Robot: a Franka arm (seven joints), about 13 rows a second.
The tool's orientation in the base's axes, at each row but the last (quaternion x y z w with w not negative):
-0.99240 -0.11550 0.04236 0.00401
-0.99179 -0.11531 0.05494 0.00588
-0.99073 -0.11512 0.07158 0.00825
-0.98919 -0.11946 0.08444 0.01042
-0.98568 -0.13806 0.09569 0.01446
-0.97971 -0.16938 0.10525 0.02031
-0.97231 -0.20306 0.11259 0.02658
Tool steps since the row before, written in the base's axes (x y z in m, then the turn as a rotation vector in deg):
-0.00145 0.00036 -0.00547 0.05 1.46 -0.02
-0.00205 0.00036 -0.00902 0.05 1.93 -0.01
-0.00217 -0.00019 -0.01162 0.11 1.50 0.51
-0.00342 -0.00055 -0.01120 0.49 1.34 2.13
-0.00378 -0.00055 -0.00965 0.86 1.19 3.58
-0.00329 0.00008 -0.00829 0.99 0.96 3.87
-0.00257 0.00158 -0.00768 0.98 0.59 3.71
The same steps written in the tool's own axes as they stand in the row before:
-0.00087 -0.00059 0.00557 0.39 -1.41 0.01
-0.00093 -0.00060 0.00919 0.49 -1.87 0.00
-0.00051 0.00007 0.01181 0.38 -1.45 -0.52
-0.00156 0.00019 0.01162 0.44 -1.27 -2.18
-0.00194 0.00004 0.01020 0.48 -1.11 -3.68
-0.00135 -0.00053 0.00880 0.46 -0.87 -3.99
-0.00006 -0.00170 0.00807 0.34 -0.52 -3.83

